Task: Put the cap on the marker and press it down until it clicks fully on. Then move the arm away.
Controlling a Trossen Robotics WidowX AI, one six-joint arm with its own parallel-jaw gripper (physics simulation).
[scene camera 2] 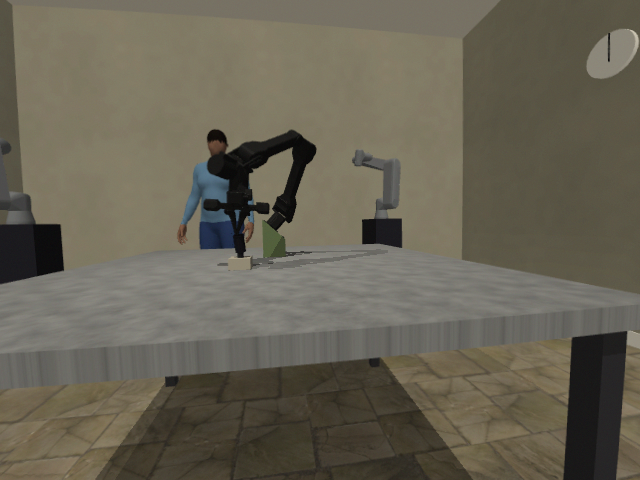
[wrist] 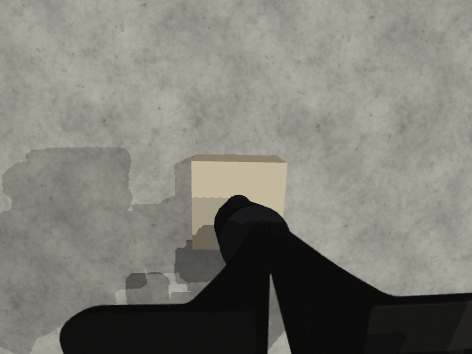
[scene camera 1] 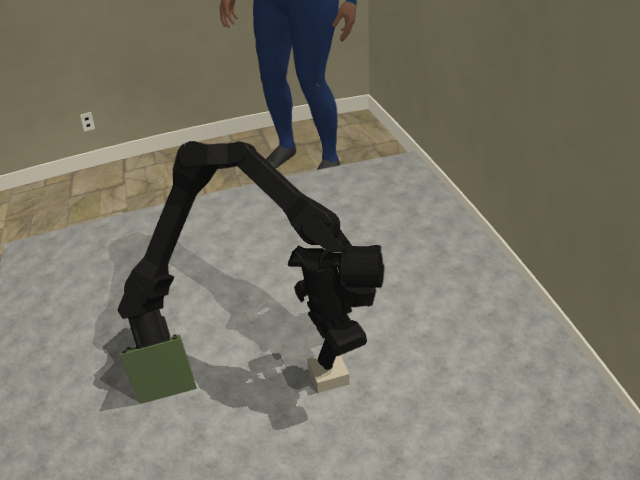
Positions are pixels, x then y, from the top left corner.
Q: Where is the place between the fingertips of my gripper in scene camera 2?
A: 236,235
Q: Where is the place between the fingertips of my gripper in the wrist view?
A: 266,232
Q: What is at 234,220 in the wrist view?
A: A black cap.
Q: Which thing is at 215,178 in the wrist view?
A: A beige block.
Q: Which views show my gripper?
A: Scene camera 2, the wrist view and scene camera 1: all of them.
